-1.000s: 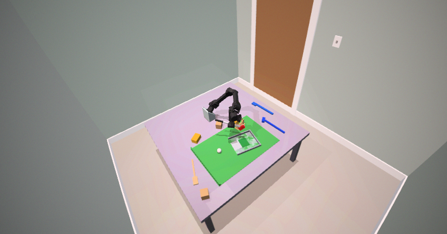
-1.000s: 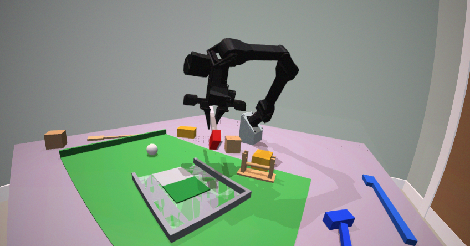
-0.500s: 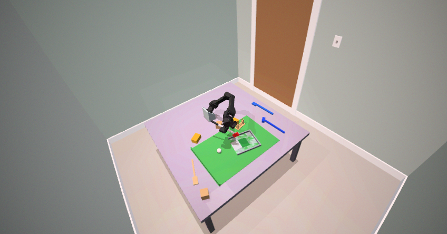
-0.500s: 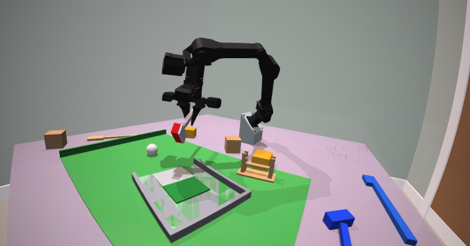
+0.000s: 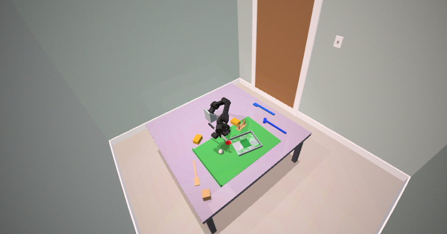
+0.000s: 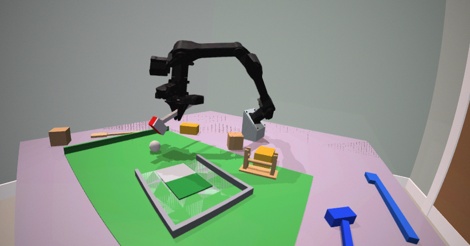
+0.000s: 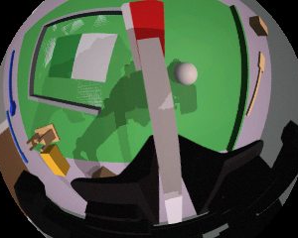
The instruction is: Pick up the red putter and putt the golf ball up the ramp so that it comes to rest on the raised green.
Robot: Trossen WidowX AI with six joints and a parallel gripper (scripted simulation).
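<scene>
Now: the white golf ball 7 cm ahead of my gripper tip, 5 cm to the right of it and 10 cm below it. The rest, counted from my gripper tip: red putter (2 cm behind, 3 cm above); then wooden stand (10 cm behind, 30 cm to the left, 9 cm below); then wooden paddle (15 cm ahead, 35 cm to the right, 12 cm below).
</scene>
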